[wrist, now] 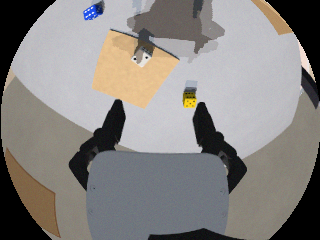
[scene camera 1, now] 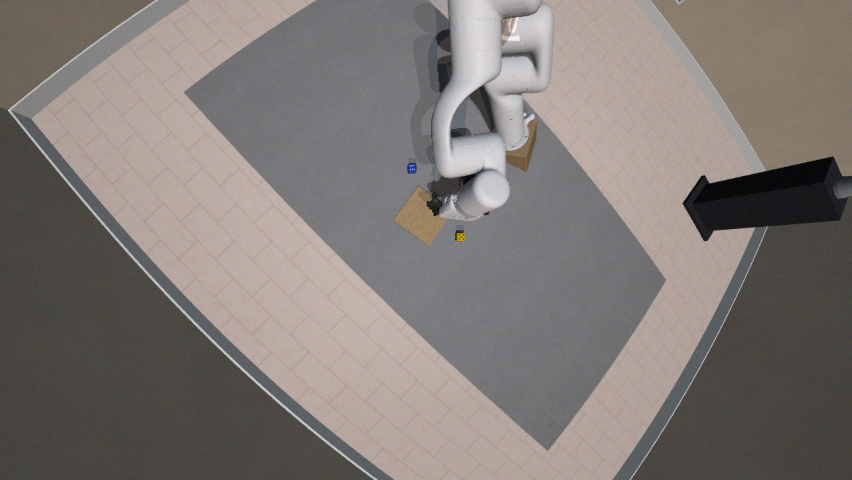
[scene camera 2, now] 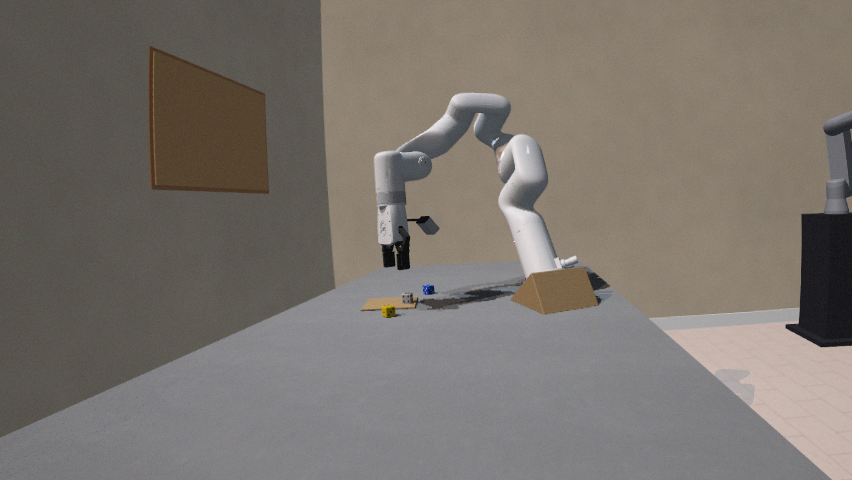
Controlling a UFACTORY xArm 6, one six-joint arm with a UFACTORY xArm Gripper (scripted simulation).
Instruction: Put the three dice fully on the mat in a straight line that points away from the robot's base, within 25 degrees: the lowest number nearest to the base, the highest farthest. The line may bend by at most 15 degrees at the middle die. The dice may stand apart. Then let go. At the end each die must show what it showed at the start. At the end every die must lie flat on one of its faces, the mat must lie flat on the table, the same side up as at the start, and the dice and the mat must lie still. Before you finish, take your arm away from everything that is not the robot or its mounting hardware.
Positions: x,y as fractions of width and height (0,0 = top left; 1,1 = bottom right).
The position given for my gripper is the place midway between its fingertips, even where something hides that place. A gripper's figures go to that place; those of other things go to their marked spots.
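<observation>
Tan mat (wrist: 0.36,0.31), 23 cm from the lens. My gripper (wrist: 0.50,0.45), 13 cm from the lens.
</observation>
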